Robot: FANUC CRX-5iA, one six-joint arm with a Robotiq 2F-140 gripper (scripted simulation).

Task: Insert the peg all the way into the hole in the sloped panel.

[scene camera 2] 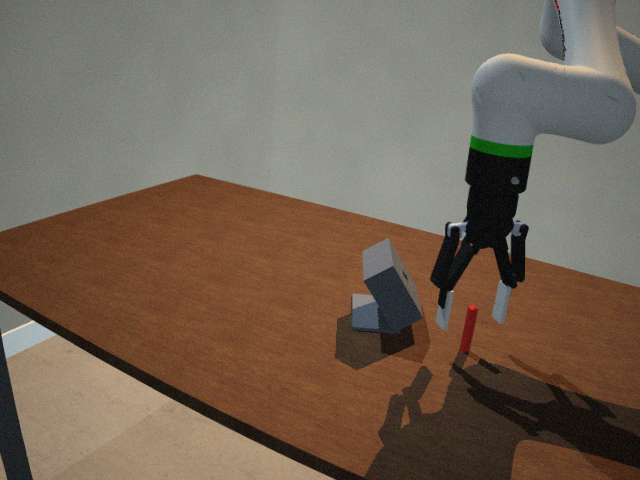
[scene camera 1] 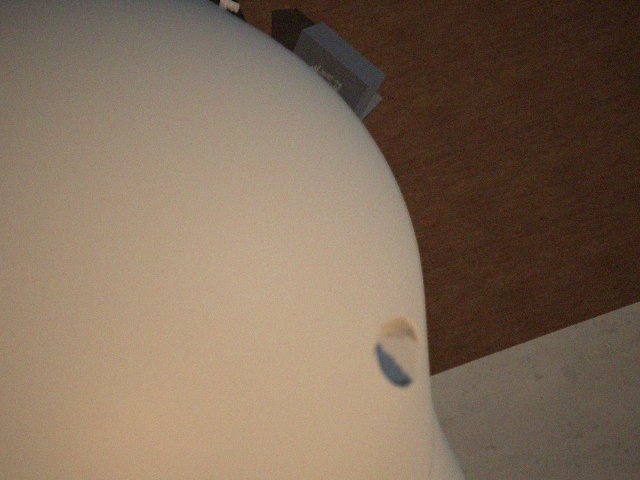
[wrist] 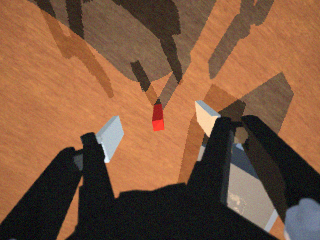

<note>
In view: the gripper [scene camera 2: 470, 322].
The gripper also shows in the wrist view [wrist: 158, 118].
</note>
